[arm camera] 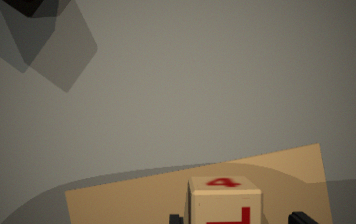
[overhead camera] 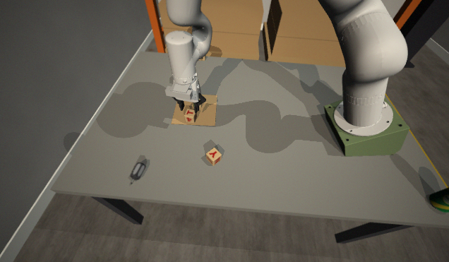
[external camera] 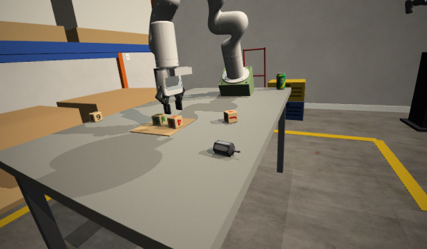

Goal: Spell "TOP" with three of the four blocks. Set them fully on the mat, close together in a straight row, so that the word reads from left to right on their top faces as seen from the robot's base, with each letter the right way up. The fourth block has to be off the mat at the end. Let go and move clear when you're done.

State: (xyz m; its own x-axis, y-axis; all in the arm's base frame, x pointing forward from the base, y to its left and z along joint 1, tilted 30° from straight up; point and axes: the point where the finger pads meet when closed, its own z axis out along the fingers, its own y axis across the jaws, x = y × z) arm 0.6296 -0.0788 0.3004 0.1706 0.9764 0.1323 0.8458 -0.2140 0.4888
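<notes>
Now: hand 20 mm past the P block, 90 mm to the left of it and 60 mm above it. Also, from my hand: dark motor: 170 mm ahead, 280 mm to the left, 70 mm below; tan mat: 10 mm behind, 70 mm to the right, 80 mm below; green can: 930 mm behind, 360 mm to the left, 20 mm below.
</notes>
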